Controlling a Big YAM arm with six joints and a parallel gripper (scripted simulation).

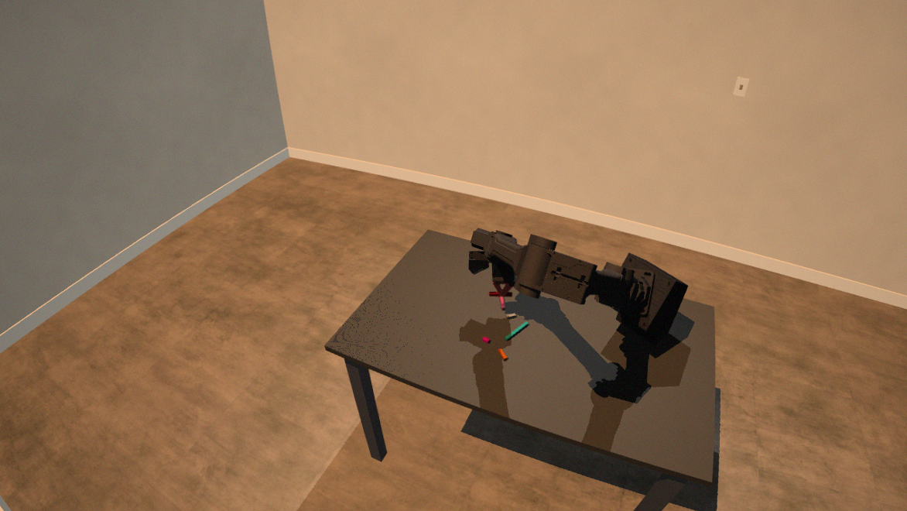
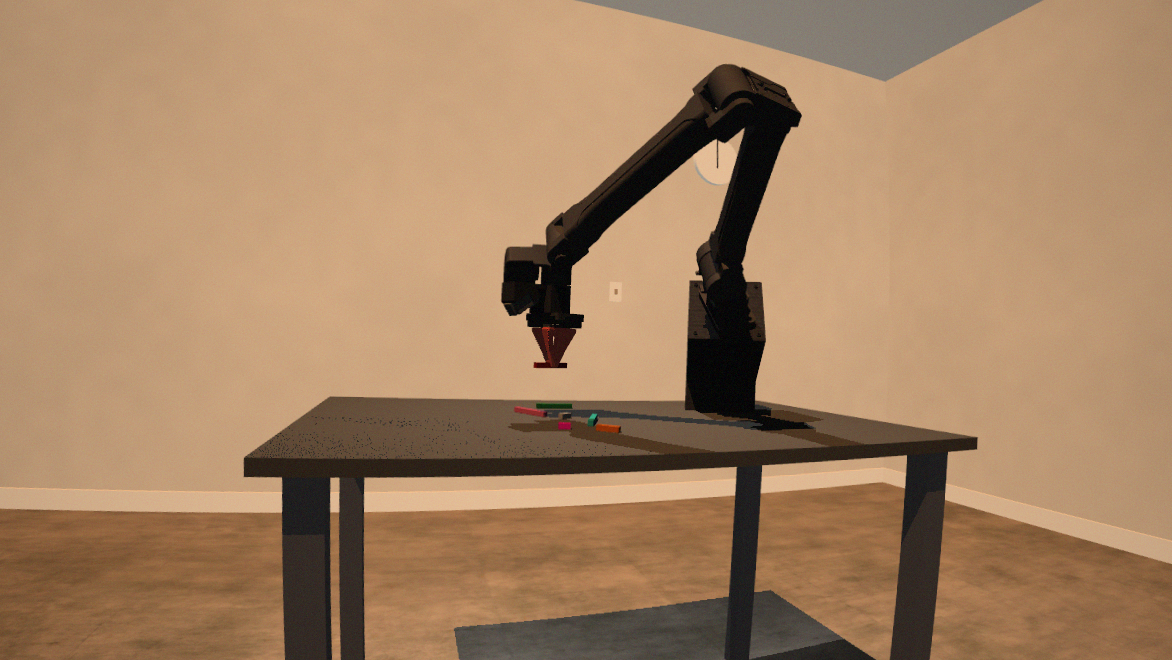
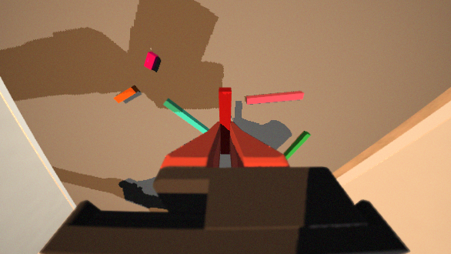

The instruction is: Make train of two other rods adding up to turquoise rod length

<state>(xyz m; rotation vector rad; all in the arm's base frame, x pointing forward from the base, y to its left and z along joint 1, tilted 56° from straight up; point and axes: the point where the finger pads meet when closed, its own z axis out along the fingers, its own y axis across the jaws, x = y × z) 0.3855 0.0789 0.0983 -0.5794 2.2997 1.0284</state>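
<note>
Right now the grey rod is 10 cm below my hand, 3 cm behind it and 2 cm to the right of it. Round my hand: turquoise rod 10 cm below, 8 cm behind, 2 cm to the left; then red rod right at my hand; then pink rod 10 cm below, 7 cm to the right, 4 cm ahead.
</note>
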